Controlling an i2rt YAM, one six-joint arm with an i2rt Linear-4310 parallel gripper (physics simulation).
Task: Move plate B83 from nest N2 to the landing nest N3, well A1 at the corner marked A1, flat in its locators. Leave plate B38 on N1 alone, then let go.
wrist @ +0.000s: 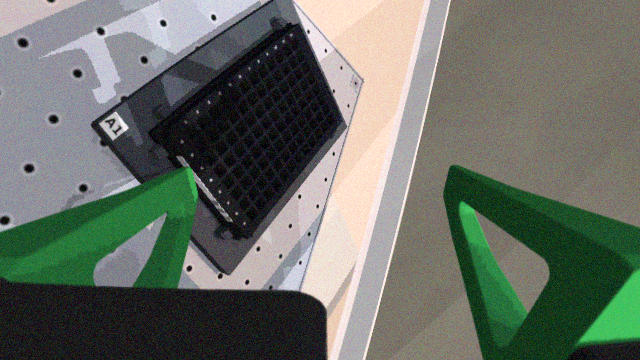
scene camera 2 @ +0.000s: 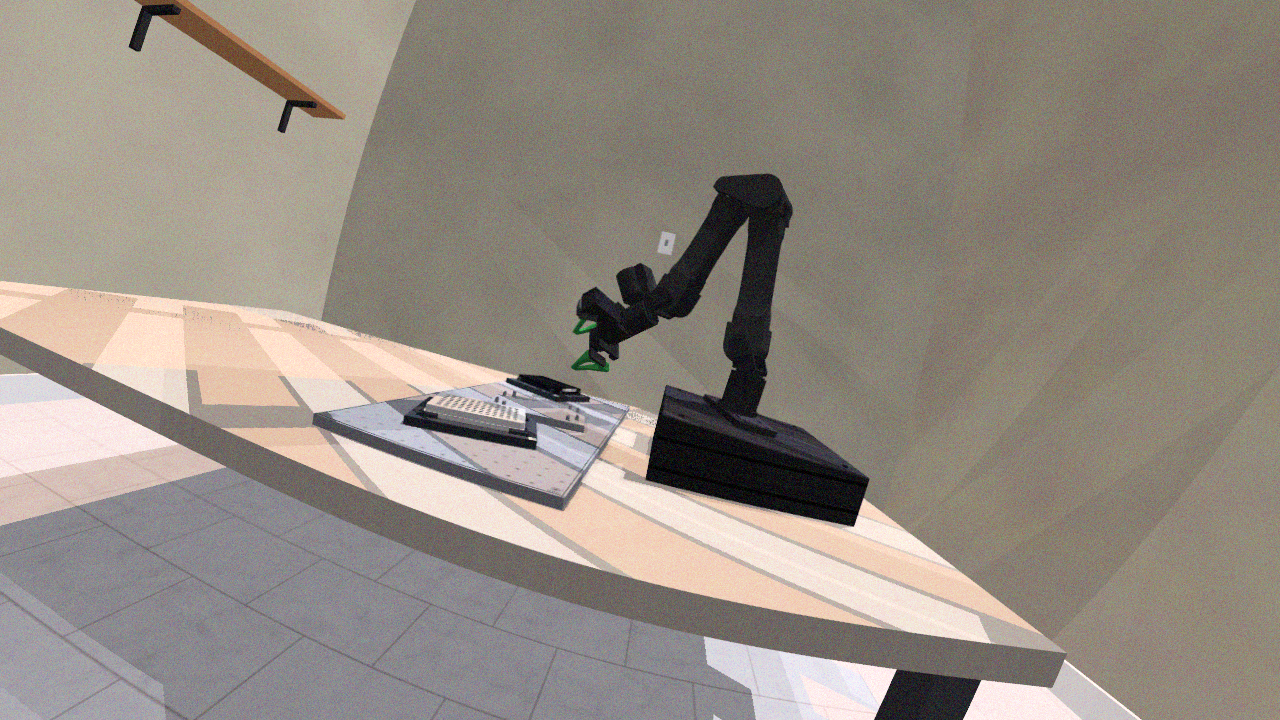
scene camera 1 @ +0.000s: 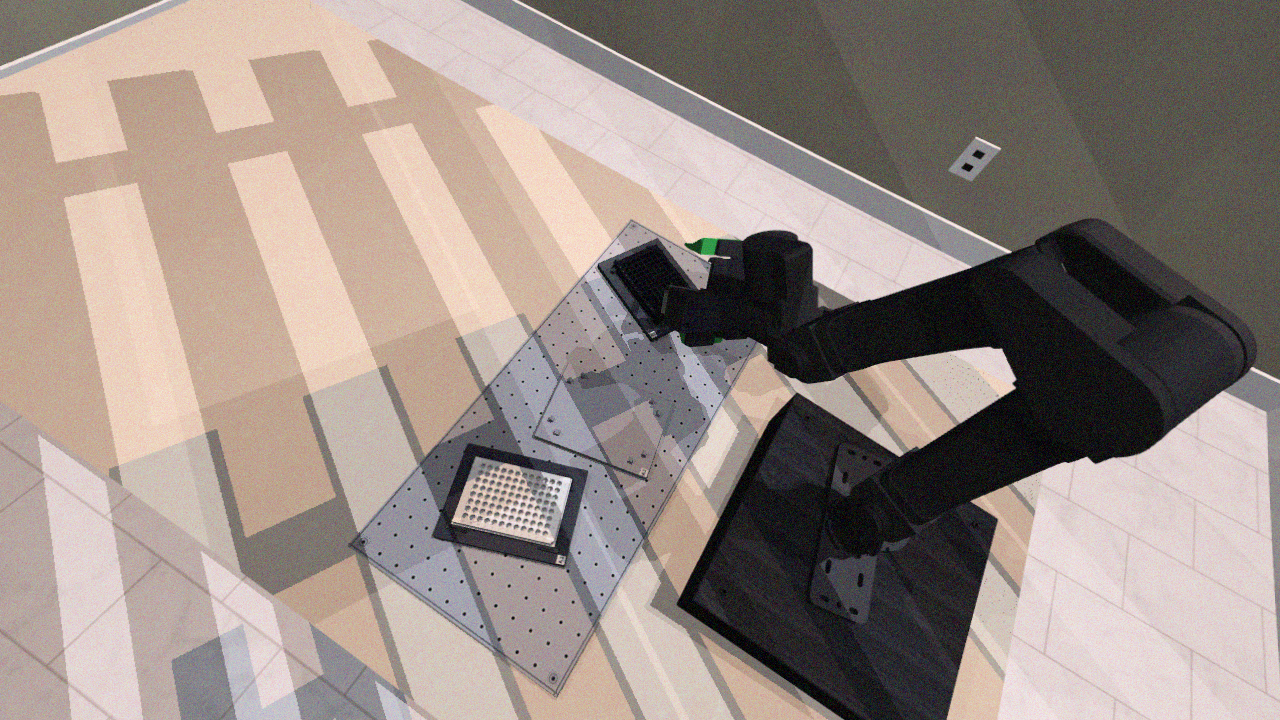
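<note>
A black plate (scene camera 1: 646, 274) (wrist: 260, 130) lies in a dark nest (wrist: 210, 255) at the board's far end; the A1 label (wrist: 113, 125) is on a nest corner. A white plate (scene camera 1: 510, 501) (scene camera 2: 474, 411) lies in the dark nest (scene camera 1: 454, 528) at the near end. The pale middle nest (scene camera 1: 577, 422) holds no plate and has a corner label (scene camera 1: 644, 472). Plate and nest numbers are not readable. My gripper (scene camera 1: 700, 291) (scene camera 2: 580, 347) (wrist: 320, 180) is open and empty, above the black plate's nest; in the wrist view the plate is left of centre, partly behind the left finger.
The perforated board (scene camera 1: 528, 617) (scene camera 2: 528, 488) carries the nests. Small locator posts stand on the middle nest. The arm's black base block (scene camera 1: 742, 573) (scene camera 2: 751, 483) stands beside the board. A wall rises behind the table, and a wooden shelf (scene camera 2: 250, 58) hangs at upper left.
</note>
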